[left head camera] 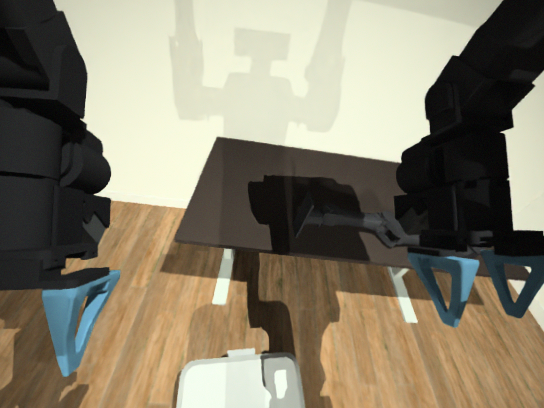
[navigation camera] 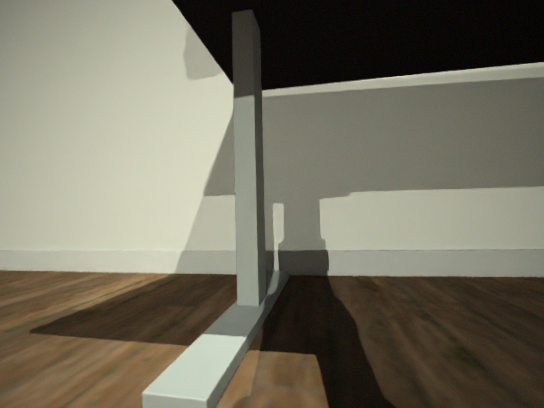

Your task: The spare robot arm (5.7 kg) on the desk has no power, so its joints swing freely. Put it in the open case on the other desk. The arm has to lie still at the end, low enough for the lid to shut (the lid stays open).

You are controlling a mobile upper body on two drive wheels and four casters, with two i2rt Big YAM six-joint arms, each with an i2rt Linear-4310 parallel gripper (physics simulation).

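Places are measured from the left arm's base along level axes (x ahead, y left, z up), in millimetres.
Pixels of known places: left gripper, fingertip midpoint: (left head camera: pixel 4 376); right gripper, fingertip midpoint: (left head camera: pixel 483 320).
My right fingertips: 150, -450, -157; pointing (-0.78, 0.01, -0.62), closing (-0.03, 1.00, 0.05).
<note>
Behind a point stands the place of what it marks, as x, y, z.
The spare arm (left head camera: pixel 350 220) lies on the dark desk (left head camera: pixel 215 215) @(757, -105, -690) (navigation camera: pixel 400 40) @(1093, -567, -715), its flat base plate (left head camera: pixel 304 218) @(643, -445, -571) upright at its left end in the left head camera. Its other end runs to the right behind my right gripper (left head camera: pixel 486 320) @(150, -450, -157), partly hidden. My right gripper is open and empty, its two blue fingers apart, in front of the desk's right part in the picture. My left gripper is open at the lower left, left of the desk; one blue finger (left head camera: pixel 61 327) @(159, -58, -114) shows and the other is out of frame. The open case and the other desk do not show.
A light desk leg (navigation camera: pixel 246 200) @(953, -151, -1152) with a long foot (navigation camera: pixel 195 367) stands close ahead in the navigation camera. Two desk feet (left head camera: pixel 223 280) (left head camera: pixel 404 297) show in the left head camera. My white base (left head camera: pixel 220 385) @(218, -135, -1150) is near the desk's front edge. A wall (left head camera: pixel 135 110) @(1484, 392, -607) (navigation camera: pixel 100 150) @(1506, 548, -890) stands behind.
</note>
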